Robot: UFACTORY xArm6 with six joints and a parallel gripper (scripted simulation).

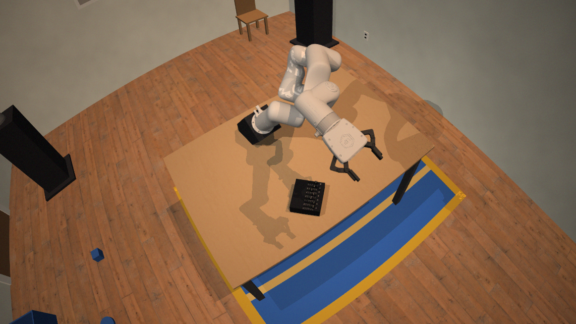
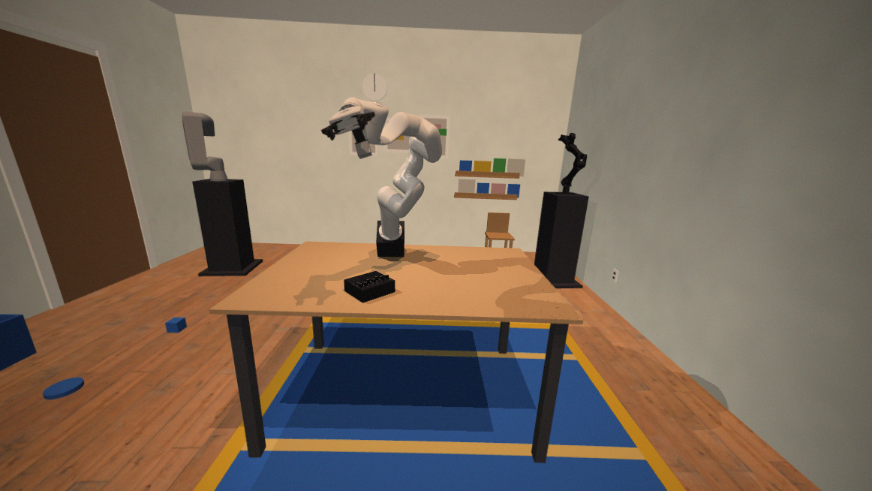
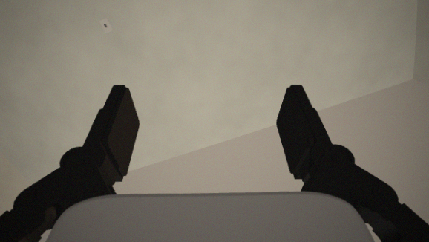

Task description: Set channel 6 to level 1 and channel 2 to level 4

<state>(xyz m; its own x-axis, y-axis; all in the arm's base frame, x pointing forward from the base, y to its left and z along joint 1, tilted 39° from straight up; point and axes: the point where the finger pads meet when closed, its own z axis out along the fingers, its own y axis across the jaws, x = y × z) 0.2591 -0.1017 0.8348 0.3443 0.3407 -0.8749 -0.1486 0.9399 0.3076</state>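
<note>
Now: hand 580 mm above the channel 2 fader cap, 240 mm past it and 20 mm to the right of it. The rest, counted from my hand: channel 6 fader cap: 580 mm below, 300 mm behind, 80 mm to the left.
</note>
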